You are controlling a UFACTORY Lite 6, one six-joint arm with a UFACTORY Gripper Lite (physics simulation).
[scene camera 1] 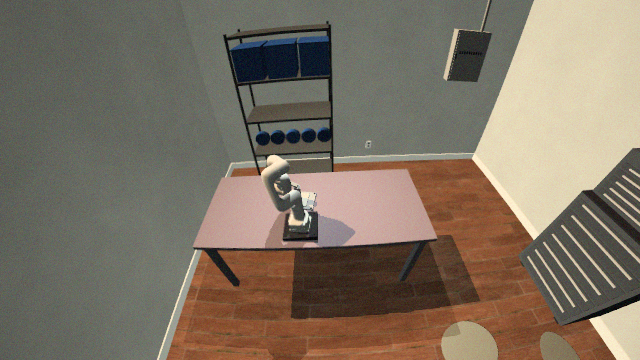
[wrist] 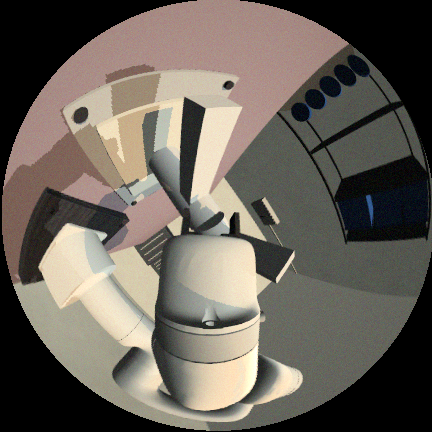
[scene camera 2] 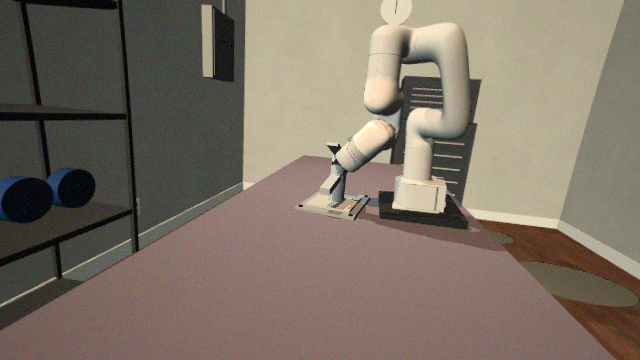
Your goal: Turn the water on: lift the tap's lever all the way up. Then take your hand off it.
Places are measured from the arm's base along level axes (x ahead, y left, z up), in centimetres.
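Pixels of known places: hand, its tool point: [wrist: 210, 224] [scene camera 2: 340, 166]; arm's base, origin of its link: [scene camera 1: 300, 223] [wrist: 72, 248] [scene camera 2: 414, 203].
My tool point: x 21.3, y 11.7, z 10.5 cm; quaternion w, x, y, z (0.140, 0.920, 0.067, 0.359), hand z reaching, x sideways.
For each thing: its middle in the pictures, then the offset to it from my tool point. "spot": a spot on its surface instead. Level surfaces: height alone.
- grey post, a spot on its surface: [wrist: 167, 167] [scene camera 2: 338, 191] spot: dx +0.8, dy -3.6, dz -8.3 cm
- pale base plate, middle of its body: [wrist: 160, 153] [scene camera 2: 335, 201] [scene camera 1: 298, 199] dx +1.8, dy -5.8, dz -12.1 cm
- lever, middle of its body: [wrist: 242, 247] [scene camera 2: 336, 150] dx +1.9, dy -1.6, dz +4.4 cm
- pink table, height of its surface: dz -12.7 cm
The tap has a grey post [scene camera 2: 339, 189] [wrist: 167, 167] on a pale base plate [scene camera 1: 312, 195] [scene camera 2: 311, 206] [wrist: 190, 81]. Its block-like spout [scene camera 2: 328, 185] [wrist: 218, 137] sticks out from the post. The lever [scene camera 2: 332, 145] [wrist: 272, 257] slants upward, its far end above my fingertips in the second scene view; whether it is at its top stop I cannot tell. My gripper [scene camera 2: 335, 162] [wrist: 210, 221] is open, its two dark fingers apart at the tap's head, under the lever's raised part. The lever's near end and any contact are hidden behind the gripper body in the wrist view.
The arm's base stands on a black plate [scene camera 1: 287, 235] [scene camera 2: 417, 218] beside the tap, on the pink table [scene camera 1: 370, 200] [scene camera 2: 250, 275]. A shelf rack [scene camera 1: 330, 100] [scene camera 2: 127, 150] with blue boxes and rolls stands behind the table. A grey box [scene camera 1: 467, 55] hangs on the wall.
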